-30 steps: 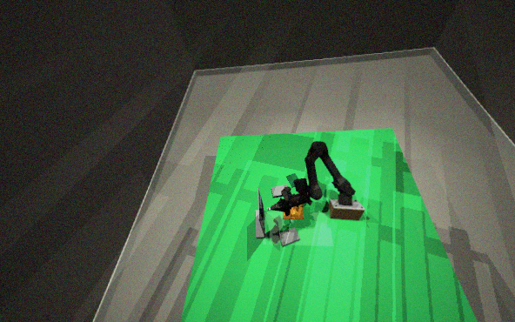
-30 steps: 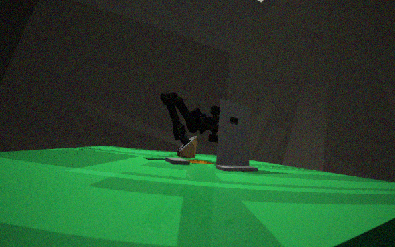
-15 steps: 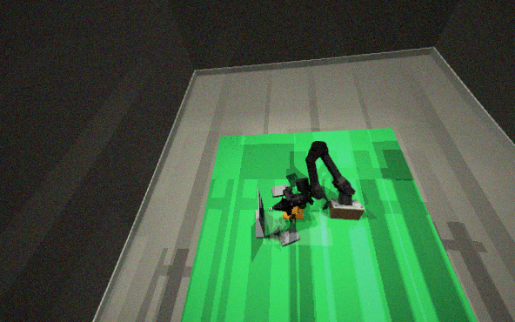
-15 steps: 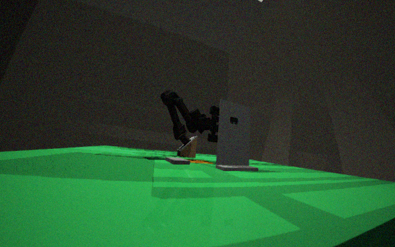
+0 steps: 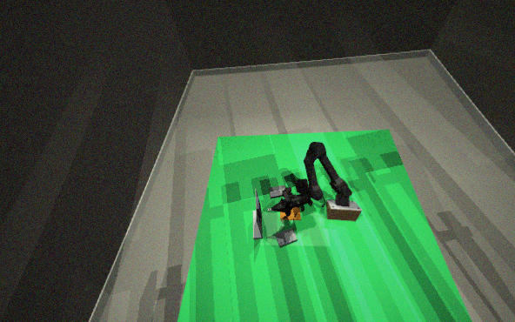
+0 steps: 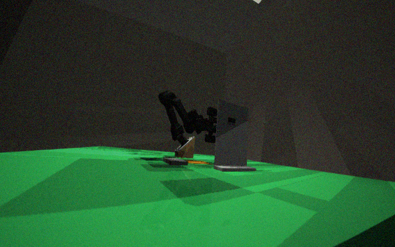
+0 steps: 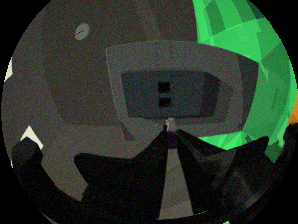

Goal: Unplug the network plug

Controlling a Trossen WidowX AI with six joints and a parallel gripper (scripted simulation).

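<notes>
My gripper tip is now 90 mm past the orange marked square, 100 mm to the left of it and 200 mm above it. The rest, counted from my gripper tip: pale network plug (right at my gripper tip); grey upright panel (80 mm ahead, 10 mm to the left, 70 mm below); dark green block (70 mm behind, 310 mm to the right, 200 mm below).
</notes>
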